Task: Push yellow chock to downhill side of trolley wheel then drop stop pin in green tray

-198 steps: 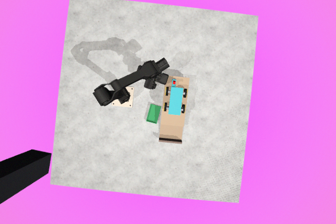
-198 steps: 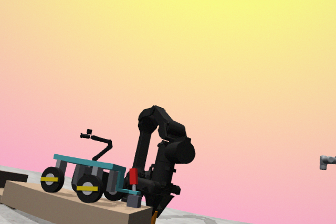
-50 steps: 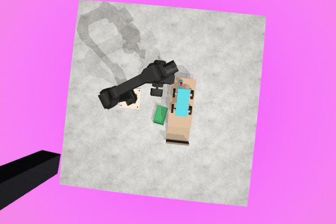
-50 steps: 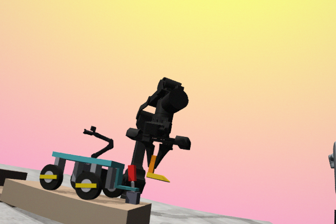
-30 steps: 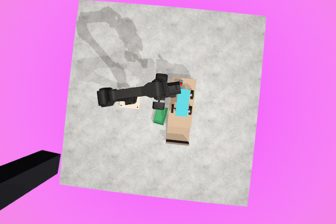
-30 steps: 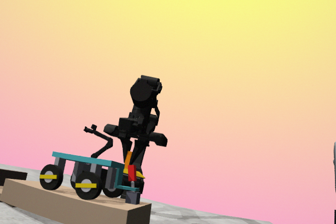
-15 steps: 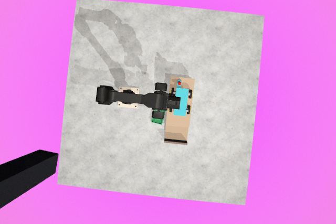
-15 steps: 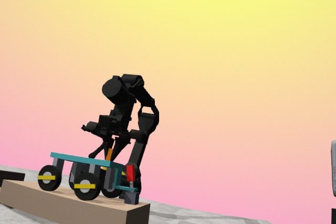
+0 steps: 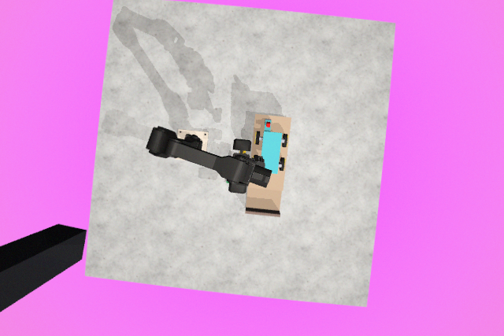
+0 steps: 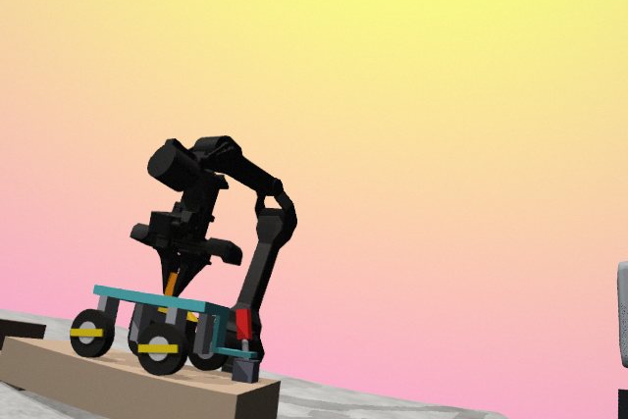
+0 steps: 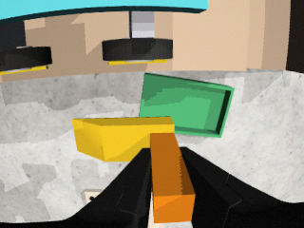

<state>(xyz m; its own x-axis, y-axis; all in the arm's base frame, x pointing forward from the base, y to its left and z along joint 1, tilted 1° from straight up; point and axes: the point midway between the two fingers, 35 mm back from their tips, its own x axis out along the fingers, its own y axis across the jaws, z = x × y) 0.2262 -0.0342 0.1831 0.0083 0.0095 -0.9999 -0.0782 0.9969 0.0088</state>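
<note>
Right now the red-headed stop pin is 180 mm to the left of my gripper tip, 70 mm ahead of it and 30 mm below it. Round my gripper tip: yellow chock: 20 mm to the left, 10 mm below; tan ramp: 110 mm below, 100 mm ahead, 60 mm to the left; trolley: 100 mm ahead, 70 mm to the left, 50 mm below.
</note>
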